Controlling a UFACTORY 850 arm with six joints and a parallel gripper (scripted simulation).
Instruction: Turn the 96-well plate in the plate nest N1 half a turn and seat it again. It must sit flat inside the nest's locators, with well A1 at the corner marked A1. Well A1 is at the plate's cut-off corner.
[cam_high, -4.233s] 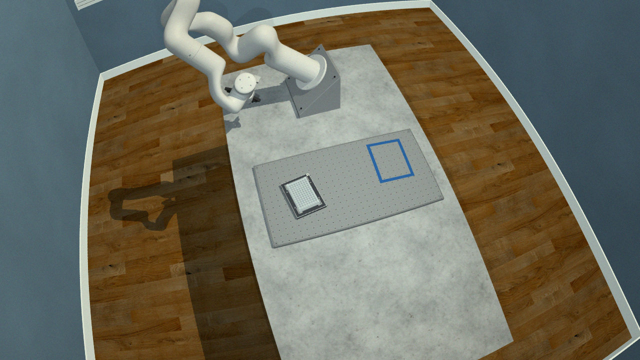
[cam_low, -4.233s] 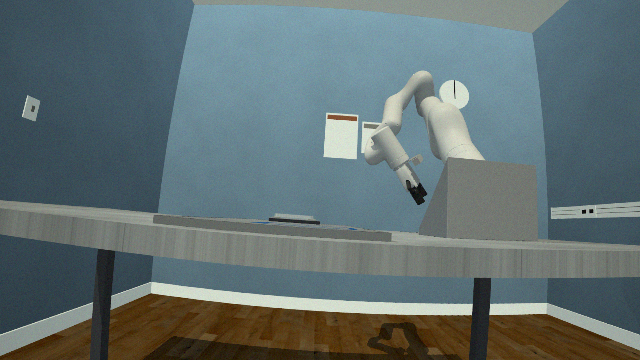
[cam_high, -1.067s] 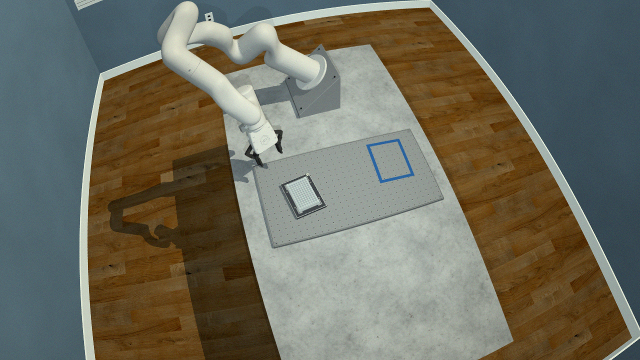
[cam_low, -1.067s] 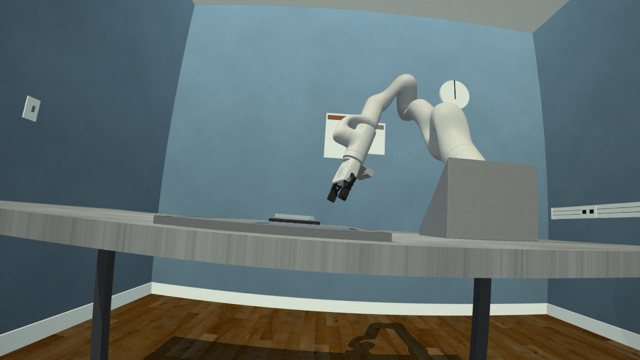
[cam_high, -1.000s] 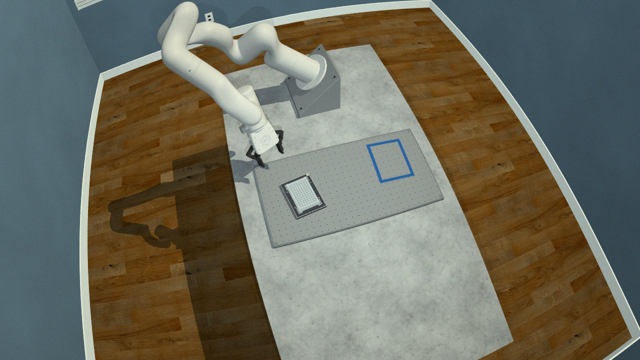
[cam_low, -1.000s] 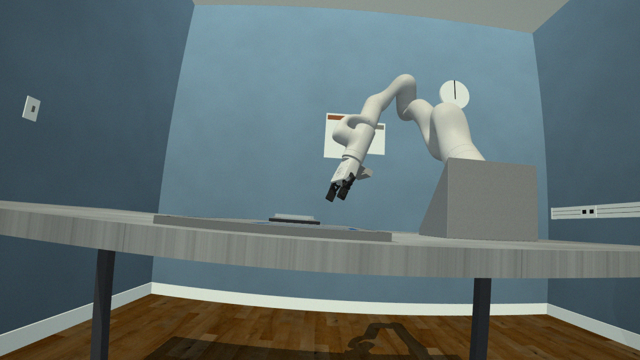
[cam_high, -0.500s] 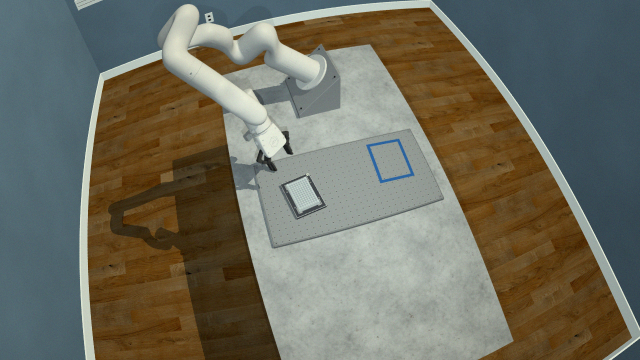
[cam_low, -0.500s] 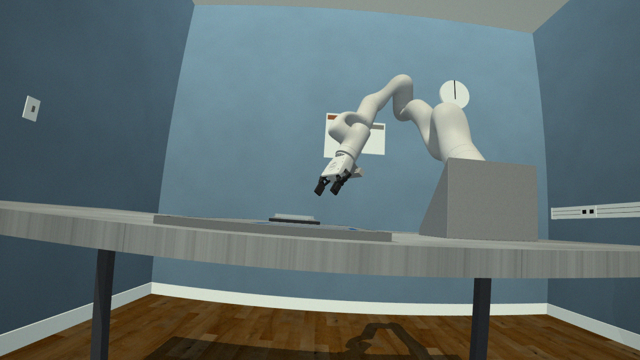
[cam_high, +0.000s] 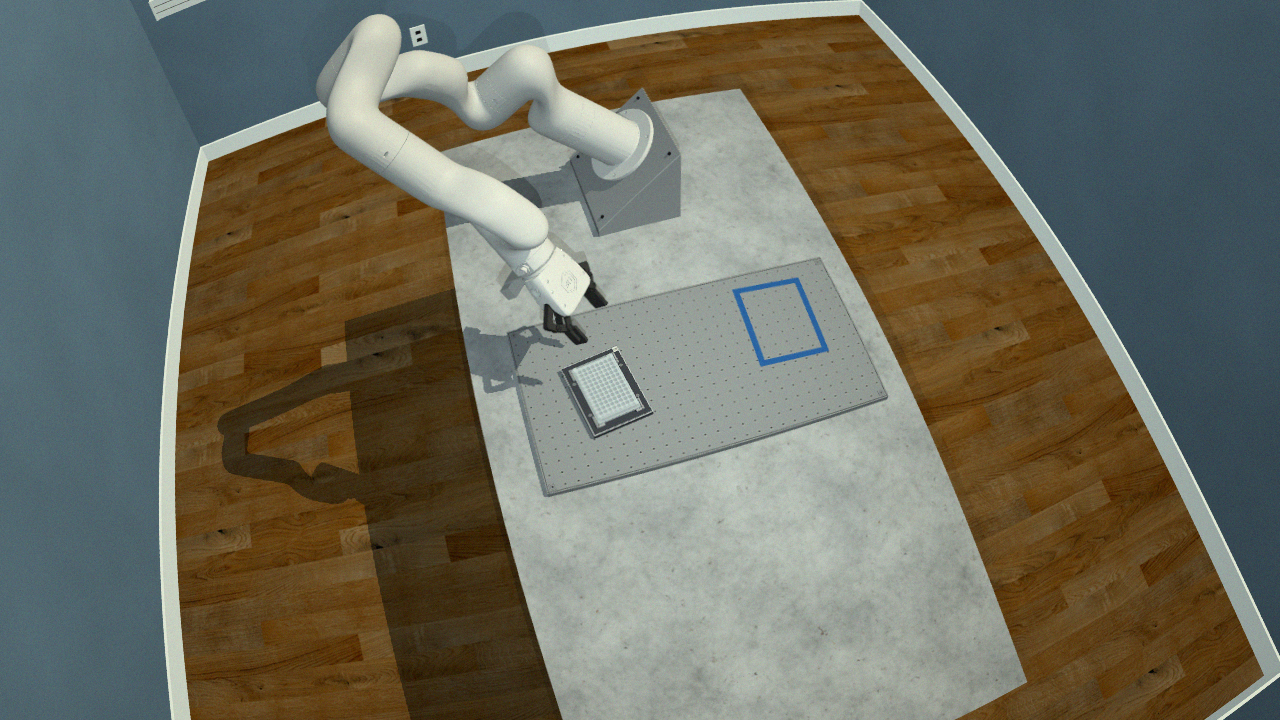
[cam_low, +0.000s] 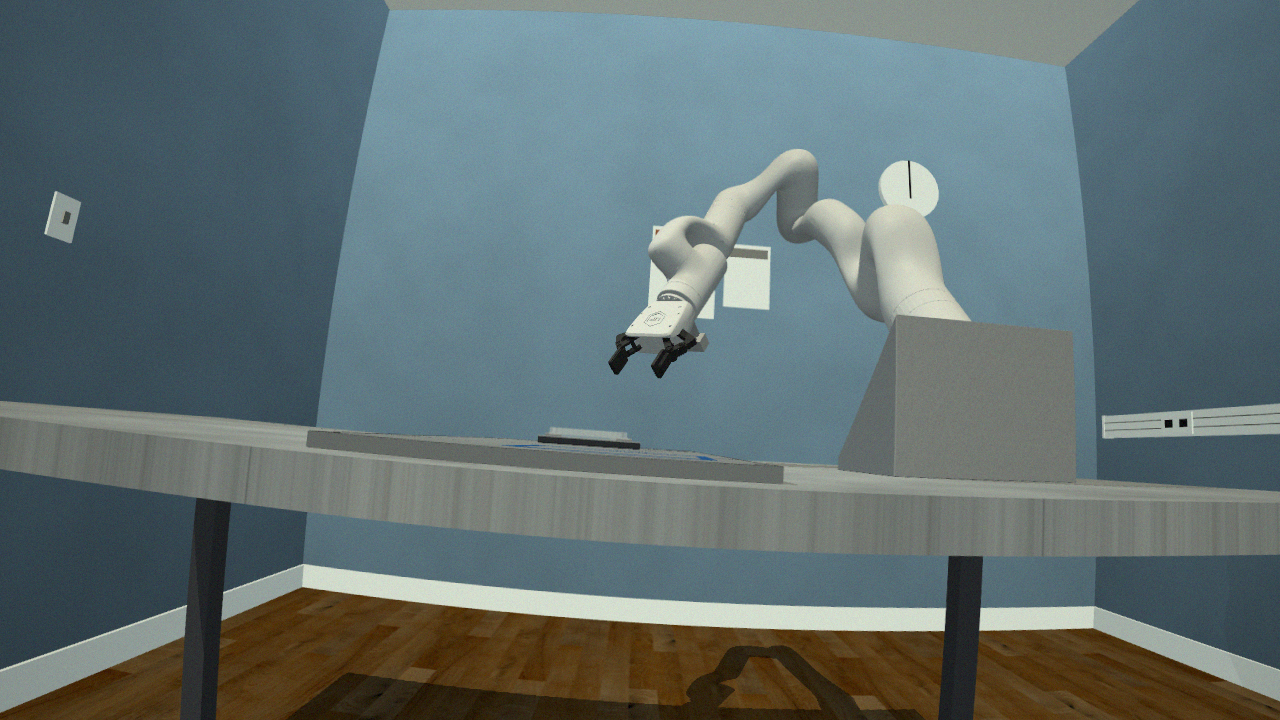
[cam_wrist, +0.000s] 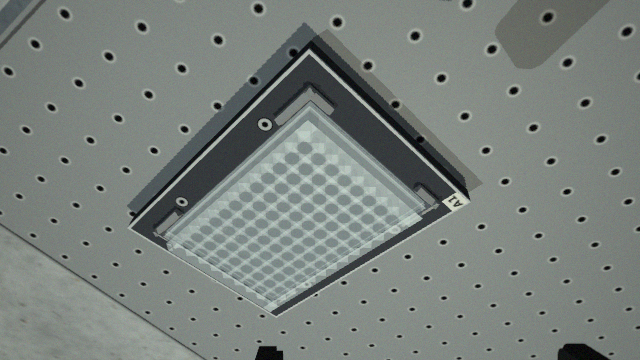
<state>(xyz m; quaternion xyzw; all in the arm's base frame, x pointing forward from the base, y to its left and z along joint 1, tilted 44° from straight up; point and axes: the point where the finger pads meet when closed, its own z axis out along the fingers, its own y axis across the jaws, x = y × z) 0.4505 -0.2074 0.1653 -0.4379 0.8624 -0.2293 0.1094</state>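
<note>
My gripper is now 12 cm above the 96-well plate, 7 cm short of it and 1 cm to the left of it. Also, from my hand: dark plate nest: 13 cm below, 7 cm ahead, 1 cm to the right.
</note>
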